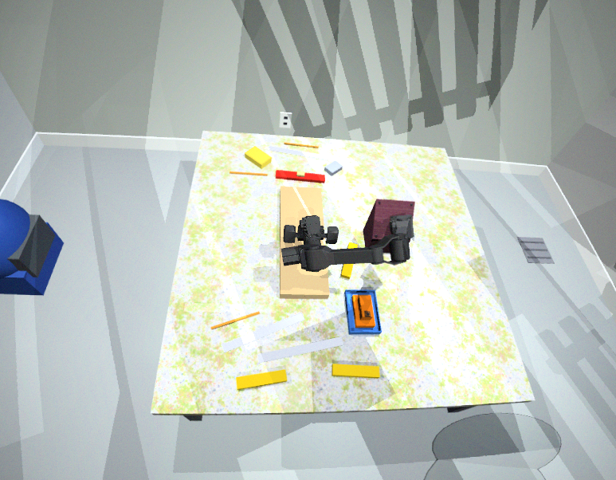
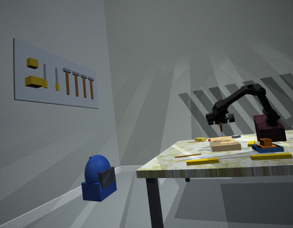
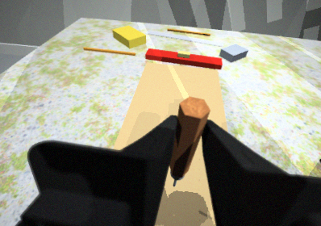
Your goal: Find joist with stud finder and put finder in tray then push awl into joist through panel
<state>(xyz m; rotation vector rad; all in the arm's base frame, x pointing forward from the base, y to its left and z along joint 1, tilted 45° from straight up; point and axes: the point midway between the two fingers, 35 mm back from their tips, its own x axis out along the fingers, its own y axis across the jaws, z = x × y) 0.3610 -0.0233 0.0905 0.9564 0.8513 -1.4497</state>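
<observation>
The awl is 5 cm below my gripper tip. Also, from my gripper tip: square indicator light 32 cm to the left, 19 cm behind, 12 cm below; then blue tray 29 cm to the left, 19 cm behind, 17 cm below; then orange stud finder 30 cm to the left, 19 cm behind, 13 cm below.
</observation>
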